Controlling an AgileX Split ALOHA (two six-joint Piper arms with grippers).
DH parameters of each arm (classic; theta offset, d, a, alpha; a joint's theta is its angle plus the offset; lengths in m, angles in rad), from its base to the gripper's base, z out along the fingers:
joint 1: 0 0.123 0 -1.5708
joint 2: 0.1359 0 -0.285 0
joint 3: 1.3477 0 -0.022 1.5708
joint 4: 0 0.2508 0 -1.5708
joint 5: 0 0 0.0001 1.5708
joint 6: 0 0.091 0 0
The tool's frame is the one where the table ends.
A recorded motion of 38 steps. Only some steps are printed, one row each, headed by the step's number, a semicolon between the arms.
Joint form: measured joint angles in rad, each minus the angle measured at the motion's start. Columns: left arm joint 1, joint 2, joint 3, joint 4, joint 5, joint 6; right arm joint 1, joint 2, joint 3, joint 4, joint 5, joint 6.
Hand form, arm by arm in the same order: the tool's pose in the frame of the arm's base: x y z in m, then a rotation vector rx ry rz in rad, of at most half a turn. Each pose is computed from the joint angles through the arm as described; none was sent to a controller.
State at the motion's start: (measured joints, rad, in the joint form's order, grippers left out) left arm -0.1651 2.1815 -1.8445 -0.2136 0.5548 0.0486; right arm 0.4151 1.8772 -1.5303 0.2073 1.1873 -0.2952
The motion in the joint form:
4: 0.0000 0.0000 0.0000 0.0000 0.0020 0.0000; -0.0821 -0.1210 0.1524 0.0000 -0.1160 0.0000
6: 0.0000 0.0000 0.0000 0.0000 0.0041 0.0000; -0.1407 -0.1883 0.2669 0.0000 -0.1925 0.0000
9: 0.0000 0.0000 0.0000 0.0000 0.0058 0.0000; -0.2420 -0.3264 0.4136 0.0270 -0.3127 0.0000
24: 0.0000 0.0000 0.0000 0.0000 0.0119 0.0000; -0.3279 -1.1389 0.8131 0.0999 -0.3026 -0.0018
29: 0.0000 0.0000 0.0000 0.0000 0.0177 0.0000; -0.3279 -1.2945 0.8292 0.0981 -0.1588 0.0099
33: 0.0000 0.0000 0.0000 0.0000 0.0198 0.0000; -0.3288 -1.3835 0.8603 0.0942 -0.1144 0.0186
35: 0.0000 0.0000 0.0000 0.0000 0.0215 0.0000; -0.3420 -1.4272 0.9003 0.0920 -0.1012 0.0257
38: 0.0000 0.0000 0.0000 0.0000 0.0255 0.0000; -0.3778 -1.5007 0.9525 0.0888 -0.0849 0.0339
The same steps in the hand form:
4: 0.4966 -0.0931 0.2268 0.0920 2.3763 -0.2763; 0.3309 0.1318 0.2551 -0.7907 2.8149 0.2877
6: 0.4965 -0.0931 0.2267 0.0924 2.3784 -0.2765; 0.3205 0.1065 0.2494 -0.6832 2.8090 0.2679
9: 0.4964 -0.0931 0.2266 0.0927 2.3801 -0.2766; 0.3006 0.0690 0.2578 -0.4816 2.7288 0.2563
24: 0.4960 -0.0932 0.2262 0.0938 2.3861 -0.2771; 0.1255 0.0324 0.3169 -0.3317 2.3308 0.2734
29: 0.4956 -0.0932 0.2258 0.0949 2.3918 -0.2775; 0.0852 0.0310 0.3201 -0.3721 2.3273 0.2907
33: 0.4954 -0.0932 0.2257 0.0953 2.3939 -0.2776; 0.0655 0.0295 0.3149 -0.3789 2.3136 0.2900
35: 0.4953 -0.0932 0.2256 0.0956 2.3955 -0.2777; 0.0579 0.0281 0.3049 -0.3604 2.3259 0.2863
38: 0.4950 -0.0932 0.2254 0.0963 2.3995 -0.2780; 0.0463 0.0254 0.2923 -0.3157 2.3263 0.2686

